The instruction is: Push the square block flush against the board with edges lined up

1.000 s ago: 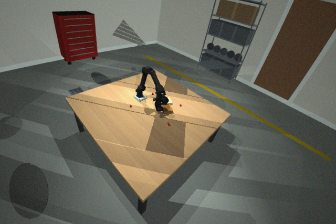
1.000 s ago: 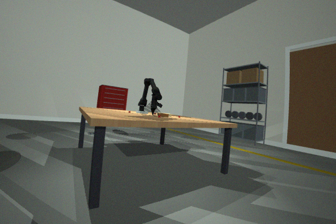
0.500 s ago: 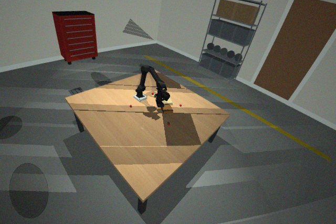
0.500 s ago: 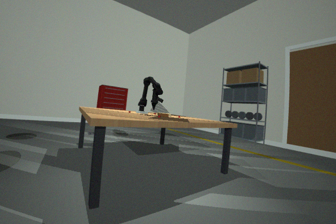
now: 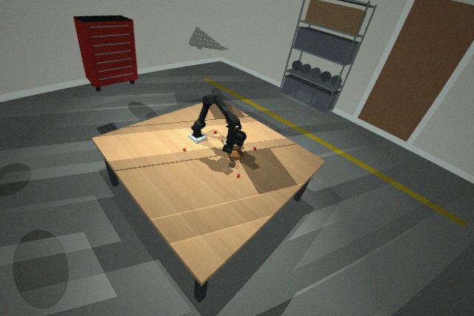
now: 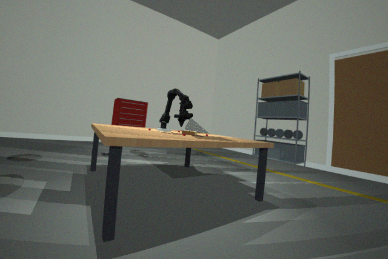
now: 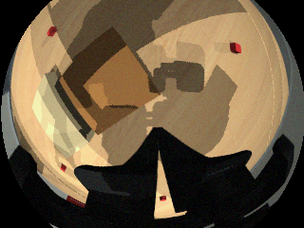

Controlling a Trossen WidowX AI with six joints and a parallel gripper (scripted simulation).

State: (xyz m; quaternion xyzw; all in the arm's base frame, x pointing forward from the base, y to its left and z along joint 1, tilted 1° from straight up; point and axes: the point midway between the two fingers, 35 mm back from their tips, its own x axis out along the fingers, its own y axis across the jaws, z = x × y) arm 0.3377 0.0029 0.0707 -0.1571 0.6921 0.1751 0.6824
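Right now my gripper tip is 10 mm short of the square block, 80 mm to the right of it and 50 mm above it. Round my gripper tip: board: 90 mm behind, 160 mm to the left, 50 mm below.
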